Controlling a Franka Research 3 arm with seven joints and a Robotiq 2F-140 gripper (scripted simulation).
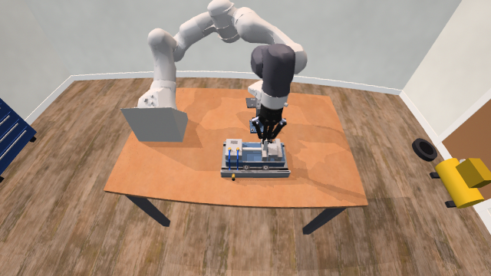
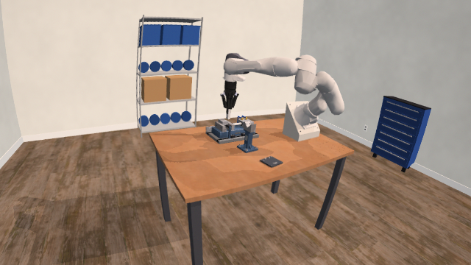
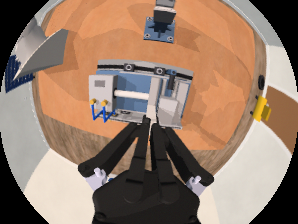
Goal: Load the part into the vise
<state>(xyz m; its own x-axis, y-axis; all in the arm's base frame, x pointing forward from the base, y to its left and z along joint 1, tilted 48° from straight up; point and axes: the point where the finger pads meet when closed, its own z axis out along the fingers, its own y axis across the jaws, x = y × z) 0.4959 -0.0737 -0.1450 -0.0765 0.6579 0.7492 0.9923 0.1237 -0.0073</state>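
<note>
Now: the part 60 mm below my hand and 40 mm ahead of it. Round my hand: fixed jaw (70 mm below, 70 mm ahead, 20 mm to the left); air cylinder (130 mm behind, 70 mm below, 10 mm to the left); vise (110 mm below, 30 mm behind, 20 mm to the left).
</note>
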